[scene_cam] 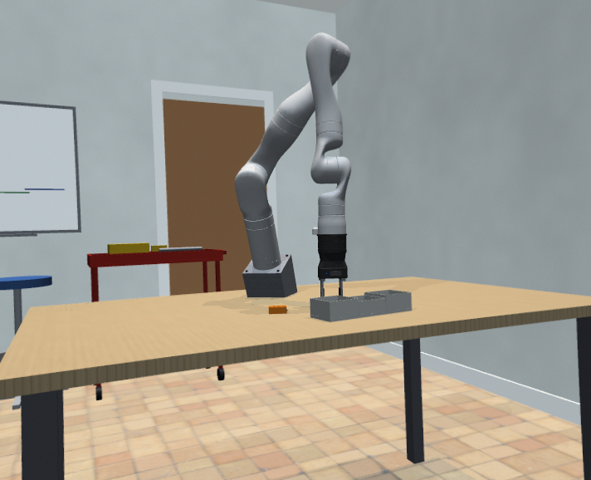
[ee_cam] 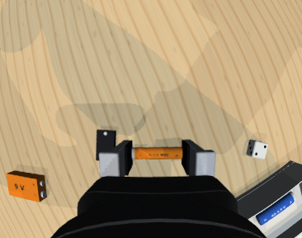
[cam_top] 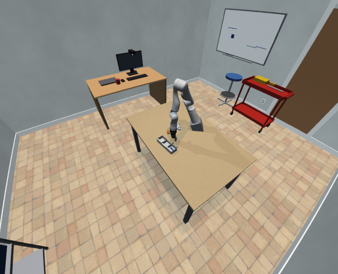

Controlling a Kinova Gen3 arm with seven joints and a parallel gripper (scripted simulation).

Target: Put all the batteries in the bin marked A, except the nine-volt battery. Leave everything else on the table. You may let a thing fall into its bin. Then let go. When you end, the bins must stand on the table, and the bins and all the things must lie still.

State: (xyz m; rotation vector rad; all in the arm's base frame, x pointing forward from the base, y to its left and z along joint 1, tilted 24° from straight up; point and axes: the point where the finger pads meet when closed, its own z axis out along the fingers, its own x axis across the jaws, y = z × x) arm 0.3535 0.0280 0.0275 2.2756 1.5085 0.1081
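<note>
My gripper is now 5 cm to the left of the black USB stick, 3 cm above it and 2 cm past it. Round my hand: white die: 9 cm to the left, 4 cm ahead, 3 cm below; black bolt: 6 cm ahead, 3 cm below, 2 cm to the left; orange cylindrical battery: 1 cm below.
</note>
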